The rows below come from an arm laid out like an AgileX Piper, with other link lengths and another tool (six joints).
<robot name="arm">
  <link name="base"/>
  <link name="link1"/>
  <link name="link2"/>
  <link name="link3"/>
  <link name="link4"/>
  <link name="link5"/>
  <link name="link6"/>
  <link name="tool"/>
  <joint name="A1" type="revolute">
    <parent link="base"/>
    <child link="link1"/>
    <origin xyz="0 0 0.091"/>
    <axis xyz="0 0 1"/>
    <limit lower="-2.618" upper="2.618"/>
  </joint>
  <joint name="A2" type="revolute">
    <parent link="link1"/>
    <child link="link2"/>
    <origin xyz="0 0 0"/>
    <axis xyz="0 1 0"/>
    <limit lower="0" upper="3.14"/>
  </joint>
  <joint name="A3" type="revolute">
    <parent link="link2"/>
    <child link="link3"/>
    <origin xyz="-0.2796 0 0.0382"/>
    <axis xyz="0 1 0"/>
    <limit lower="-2.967" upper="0"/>
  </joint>
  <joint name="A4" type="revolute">
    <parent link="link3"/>
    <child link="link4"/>
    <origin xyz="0.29 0 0.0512"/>
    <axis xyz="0.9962 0 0.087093"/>
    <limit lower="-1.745" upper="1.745"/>
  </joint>
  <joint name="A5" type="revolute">
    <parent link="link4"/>
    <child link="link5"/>
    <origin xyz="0 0 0"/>
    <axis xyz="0 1 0"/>
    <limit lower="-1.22" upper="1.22"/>
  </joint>
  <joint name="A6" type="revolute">
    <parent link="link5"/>
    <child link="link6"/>
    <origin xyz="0.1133 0 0.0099"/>
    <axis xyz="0.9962 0 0.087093"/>
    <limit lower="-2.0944" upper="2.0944"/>
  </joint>
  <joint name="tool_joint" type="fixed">
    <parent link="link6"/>
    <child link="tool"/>
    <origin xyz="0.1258 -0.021 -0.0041" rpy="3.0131 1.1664 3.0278"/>
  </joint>
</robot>
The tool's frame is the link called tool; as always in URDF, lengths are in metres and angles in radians.
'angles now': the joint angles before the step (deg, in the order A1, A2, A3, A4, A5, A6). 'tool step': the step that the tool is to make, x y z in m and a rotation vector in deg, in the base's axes. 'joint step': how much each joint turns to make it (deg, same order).
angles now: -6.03, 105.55, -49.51, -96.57, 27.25, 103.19
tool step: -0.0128, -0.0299, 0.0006, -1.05, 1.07, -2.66
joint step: -4.03, -0.01, 0.02, -0.06, -0.04, -1.97
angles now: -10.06, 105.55, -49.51, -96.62, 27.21, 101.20
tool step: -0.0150, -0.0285, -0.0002, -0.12, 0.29, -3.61
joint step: -4.10, 0.00, 0.01, -0.04, -0.20, -0.50
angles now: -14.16, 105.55, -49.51, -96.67, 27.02, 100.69
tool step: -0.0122, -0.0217, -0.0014, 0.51, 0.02, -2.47
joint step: -3.65, 0.01, -0.01, -0.56, -1.13, -0.06
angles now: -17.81, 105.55, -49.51, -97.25, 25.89, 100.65
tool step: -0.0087, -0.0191, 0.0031, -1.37, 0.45, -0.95
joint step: -2.66, 0.00, 0.00, -2.28, 0.05, 0.05
